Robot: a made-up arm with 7 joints.
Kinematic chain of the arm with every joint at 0, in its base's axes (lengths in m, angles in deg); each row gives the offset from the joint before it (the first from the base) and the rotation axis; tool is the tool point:
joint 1: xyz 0 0 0.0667 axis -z
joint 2: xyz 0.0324 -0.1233 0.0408 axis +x
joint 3: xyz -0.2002 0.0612 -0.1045 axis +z
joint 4: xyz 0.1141 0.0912 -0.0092 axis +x
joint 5: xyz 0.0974 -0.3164 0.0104 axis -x
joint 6: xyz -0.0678 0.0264 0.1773 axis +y
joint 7: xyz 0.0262 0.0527 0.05 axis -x
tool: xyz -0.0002 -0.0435 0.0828
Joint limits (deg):
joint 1: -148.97..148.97
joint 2: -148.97..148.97
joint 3: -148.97..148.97
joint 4: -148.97..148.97
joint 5: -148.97..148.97
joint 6: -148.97..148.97
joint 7: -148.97..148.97
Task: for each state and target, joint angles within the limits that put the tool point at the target. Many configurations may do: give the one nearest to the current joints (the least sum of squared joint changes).
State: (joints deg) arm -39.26 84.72 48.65 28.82 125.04 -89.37 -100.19
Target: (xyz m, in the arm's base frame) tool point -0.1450 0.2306 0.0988
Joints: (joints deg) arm -24.31 65.04 42.43 28.62 145.31 -88.85 -108.46
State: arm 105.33 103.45 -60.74 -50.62 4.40 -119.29 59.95
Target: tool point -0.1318 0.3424 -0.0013
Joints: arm 123.62 128.63 -58.31 -28.55 -26.59 -106.96 53.27
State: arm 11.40 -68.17 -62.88 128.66 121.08 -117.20 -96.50
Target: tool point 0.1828 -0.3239 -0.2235
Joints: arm -6.54 -78.90 -29.70 107.98 148.97 -116.20 -124.71
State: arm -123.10 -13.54 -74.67 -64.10 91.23 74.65 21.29
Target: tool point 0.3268 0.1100 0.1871
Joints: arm -125.97 -22.31 -73.93 -68.45 90.98 79.91 20.08
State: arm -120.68 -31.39 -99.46 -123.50 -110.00 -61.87 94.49
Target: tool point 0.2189 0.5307 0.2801
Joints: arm -120.33 -15.69 -121.87 -148.97 -99.67 -53.37 96.83
